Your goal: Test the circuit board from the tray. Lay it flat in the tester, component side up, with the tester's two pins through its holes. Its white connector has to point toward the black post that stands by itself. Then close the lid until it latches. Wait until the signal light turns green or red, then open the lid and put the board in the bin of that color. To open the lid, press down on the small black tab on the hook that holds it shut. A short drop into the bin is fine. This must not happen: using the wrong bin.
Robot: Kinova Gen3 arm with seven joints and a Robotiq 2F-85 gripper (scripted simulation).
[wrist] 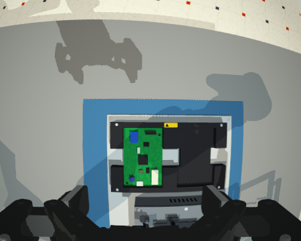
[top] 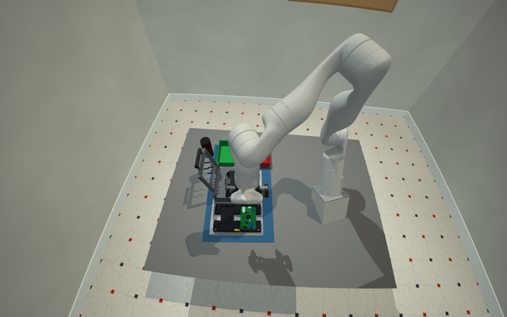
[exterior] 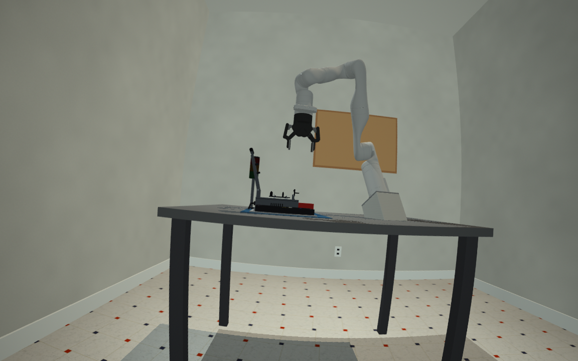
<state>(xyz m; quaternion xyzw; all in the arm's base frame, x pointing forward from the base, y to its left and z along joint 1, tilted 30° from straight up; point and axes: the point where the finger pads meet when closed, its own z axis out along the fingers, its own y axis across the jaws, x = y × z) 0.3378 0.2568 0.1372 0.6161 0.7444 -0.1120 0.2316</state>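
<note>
Now: hand 10 mm to the left of the green circuit board and 240 mm above it. The rest, counted from my hand: green bin: 150 mm ahead, 360 mm to the right, 250 mm below; then red bin: 380 mm to the right, 250 mm below; then tester lid: 200 mm ahead, 150 mm to the right, 80 mm below.
</note>
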